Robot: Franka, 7 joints.
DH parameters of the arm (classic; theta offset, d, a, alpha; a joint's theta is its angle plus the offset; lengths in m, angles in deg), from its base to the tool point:
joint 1: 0 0.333 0 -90
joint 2: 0 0 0 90
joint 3: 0 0.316 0.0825 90
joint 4: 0 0 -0.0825 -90
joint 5: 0 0.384 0 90
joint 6: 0 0 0.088 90
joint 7: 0 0.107 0 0
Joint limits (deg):
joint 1: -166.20..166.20
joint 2: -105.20..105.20
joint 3: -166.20..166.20
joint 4: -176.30..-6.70
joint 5: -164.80..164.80
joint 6: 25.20..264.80
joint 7: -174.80..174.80
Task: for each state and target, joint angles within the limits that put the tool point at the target. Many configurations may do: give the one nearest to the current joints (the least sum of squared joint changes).
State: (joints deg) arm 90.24 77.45 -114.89 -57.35 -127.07 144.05 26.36
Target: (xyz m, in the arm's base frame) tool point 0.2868 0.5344 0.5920
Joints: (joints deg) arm 123.52 91.04 -120.23 -98.84 -132.26 163.97 26.36
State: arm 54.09 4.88 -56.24 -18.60 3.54 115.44 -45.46
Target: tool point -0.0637 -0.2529 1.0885
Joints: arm 44.29 -22.65 -58.97 -6.70 1.74 90.43 -45.46
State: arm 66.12 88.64 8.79 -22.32 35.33 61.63 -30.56
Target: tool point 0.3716 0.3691 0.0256
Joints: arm 44.38 81.00 -7.16 -56.76 23.63 29.64 -30.56
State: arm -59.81 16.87 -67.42 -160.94 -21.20 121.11 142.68
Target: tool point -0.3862 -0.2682 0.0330
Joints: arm -87.06 61.56 -46.09 -125.58 -21.22 138.45 142.68
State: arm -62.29 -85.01 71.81 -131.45 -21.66 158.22 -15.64
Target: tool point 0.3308 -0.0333 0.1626
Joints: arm -76.37 -77.29 111.35 -163.36 -26.72 157.37 -15.64
